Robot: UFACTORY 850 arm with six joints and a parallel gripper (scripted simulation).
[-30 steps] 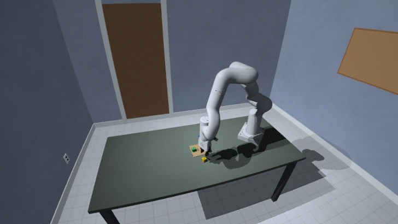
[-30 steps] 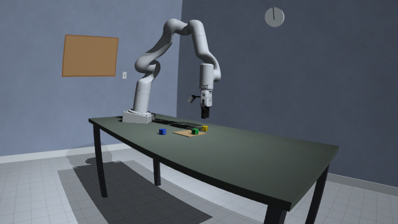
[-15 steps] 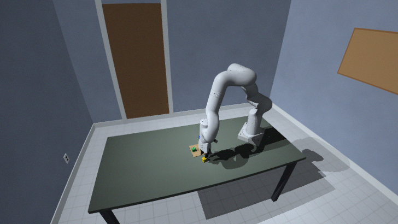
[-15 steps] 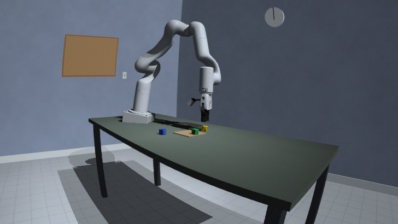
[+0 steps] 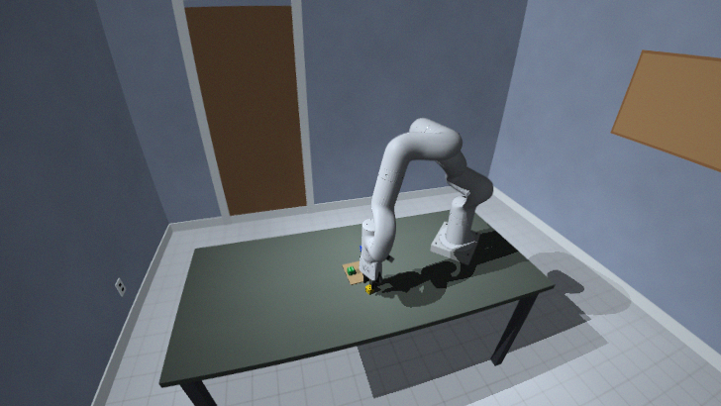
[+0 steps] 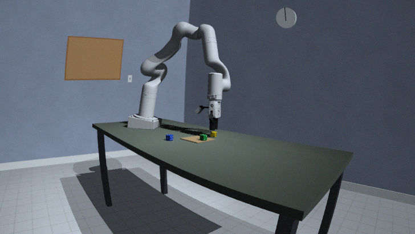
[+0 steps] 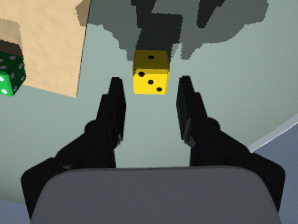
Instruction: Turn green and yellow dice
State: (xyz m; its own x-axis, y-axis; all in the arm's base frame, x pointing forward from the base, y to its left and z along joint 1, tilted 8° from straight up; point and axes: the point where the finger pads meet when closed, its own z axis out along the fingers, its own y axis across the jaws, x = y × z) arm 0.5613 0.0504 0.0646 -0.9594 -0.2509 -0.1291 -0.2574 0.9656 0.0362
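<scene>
Now: the yellow die 50 mm below my hand. The rest, counted from my hand: green die: 140 mm to the right, 40 mm below, 30 mm ahead; then tan mat: 130 mm to the right, 60 mm below, 20 mm behind; then blue die: 260 mm to the right, 110 mm behind, 50 mm below.
</scene>
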